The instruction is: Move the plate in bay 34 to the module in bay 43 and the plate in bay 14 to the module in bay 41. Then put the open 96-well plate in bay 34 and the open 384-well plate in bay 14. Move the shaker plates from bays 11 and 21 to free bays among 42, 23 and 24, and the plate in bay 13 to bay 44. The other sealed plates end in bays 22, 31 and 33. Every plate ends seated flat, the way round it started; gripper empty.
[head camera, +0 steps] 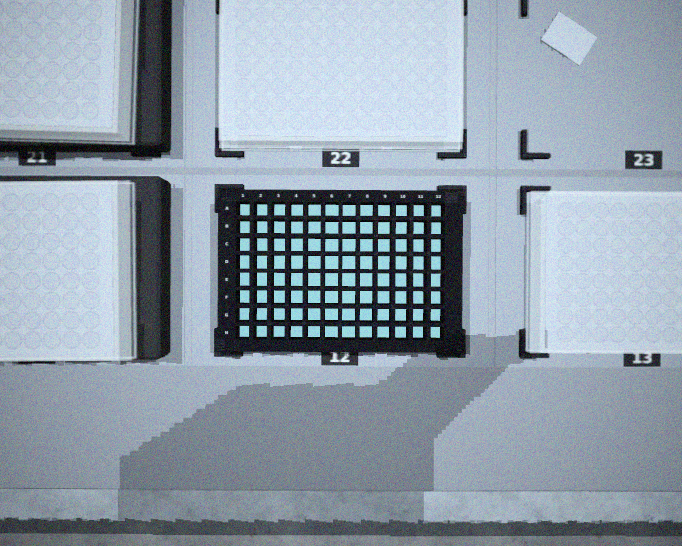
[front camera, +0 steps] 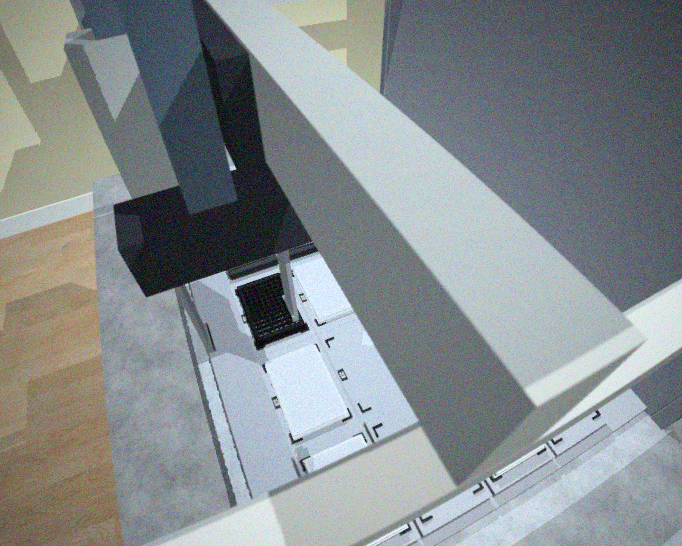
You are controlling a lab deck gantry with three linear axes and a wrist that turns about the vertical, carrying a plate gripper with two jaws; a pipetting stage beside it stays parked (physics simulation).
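Places are measured from the robot's base along level axes (x left, y back, z up), in metres.
Where they show: gripper, fingertip midpoint: [front camera: 250, 324].
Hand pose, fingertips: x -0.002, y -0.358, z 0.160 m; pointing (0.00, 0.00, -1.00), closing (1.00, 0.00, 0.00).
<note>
Things, the pixels of their top centre, and the offset from my fingertips. "spot": a spot on its surface instead.
- open 96-well plate, middle of its top: [head camera: 340, 271] [front camera: 269, 304] dy +0.130, dx +0.045, dz -0.146 m
- bay 21 plate, surface spot: [head camera: 51, 68] spot: dy +0.262, dx +0.137, dz -0.123 m
- bay 11 plate, surface spot: [head camera: 56, 273] spot: dy +0.260, dx +0.043, dz -0.123 m
- small white slip, middle of its top: [head camera: 569, 38] [front camera: 368, 338] dy +0.007, dx +0.171, dz -0.159 m
My gripper [front camera: 253, 333] is open, its jaws wide apart and empty, above the bay 12 area. The open 96-well plate [front camera: 264, 307] [head camera: 340, 270], black with pale teal wells, lies flat in bay 12. Sealed white plates lie in bay 22, plate [front camera: 327, 287] [head camera: 341, 73], and in bay 13, plate [front camera: 310, 392] [head camera: 608, 273]. At the head view's left edge are the bay 21 plate [head camera: 51, 68] and bay 11 plate [head camera: 56, 273], on dark shakers. A plate [front camera: 338, 453] beyond bay 13 is partly hidden. The jaws do not show in the head view.
A small white slip [head camera: 568, 38] lies in bay 23, whose corner guides [head camera: 526, 149] hold no plate. A large pale beam [front camera: 420, 170] hides much of the deck in the front view. The deck's front edge [head camera: 341, 527] runs along the bottom of the head view.
</note>
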